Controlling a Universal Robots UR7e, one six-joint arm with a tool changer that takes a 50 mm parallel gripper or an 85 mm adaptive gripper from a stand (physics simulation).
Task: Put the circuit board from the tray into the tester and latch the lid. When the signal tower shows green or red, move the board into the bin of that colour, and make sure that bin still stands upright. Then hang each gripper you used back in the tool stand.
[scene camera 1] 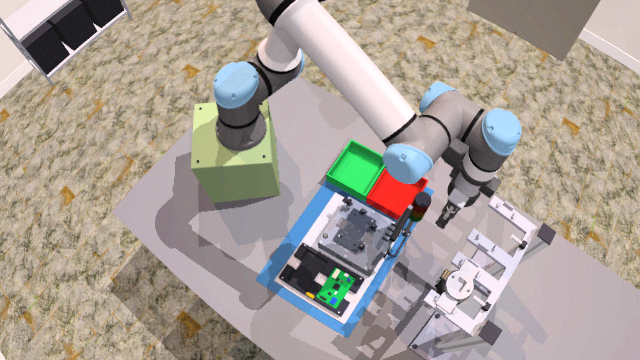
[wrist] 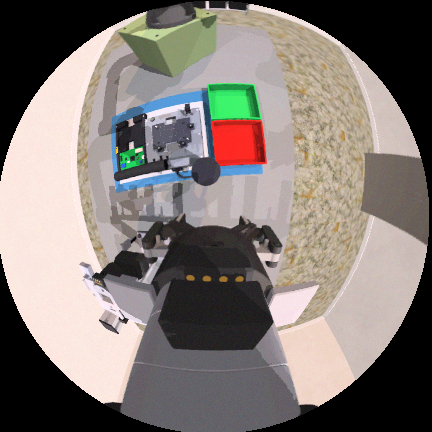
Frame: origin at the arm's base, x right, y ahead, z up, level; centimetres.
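Seen in the pictures: arm's base at its link origin: [scene camera 1: 241,129].
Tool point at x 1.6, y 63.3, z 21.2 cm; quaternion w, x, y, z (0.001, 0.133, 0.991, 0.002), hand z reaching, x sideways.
Observation:
Offsets run from my tool point to a thing's middle. "spot": to the spot under its first point. Level surfaces: height alone.
The green circuit board @[dz -41.5, dx +24.9, dy -20.5 cm] [scene camera 1: 337,287] [wrist: 132,158] lies in one end of the black tray @[spot: dz -42.0, dx +24.3, dy -30.7 cm] [scene camera 1: 305,272] [wrist: 131,135]. The tester [scene camera 1: 357,232] [wrist: 172,132] is beside the tray, its lid raised, with the black handle @[dz -16.5, dx +9.0, dy -10.6 cm] [scene camera 1: 400,222] [wrist: 140,170] on the side toward the tool stand. The signal tower [scene camera 1: 419,206] [wrist: 205,171] shows no clearly lit lamp. The green bin @[dz -41.3, dx -13.7, dy -30.1 cm] [scene camera 1: 356,170] [wrist: 233,102] and red bin @[dz -41.3, dx -11.8, dy -15.2 cm] [scene camera 1: 395,192] [wrist: 237,142] stand upright and empty. My gripper [scene camera 1: 444,221] [wrist: 212,219], an adaptive one, is open and empty, between the tower and the tool stand [scene camera 1: 546,234].
Another tool with a white round coupling @[dz -17.5, dx +20.2, dy +6.2 cm] [scene camera 1: 459,285] hangs in the near part of the stand. The green robot pedestal [scene camera 1: 237,182] [wrist: 172,50] stands across the table. A blue mat @[dz -43.5 cm] [scene camera 1: 347,327] lies under the tester and tray. The arm covers part of the red bin in the scene view.

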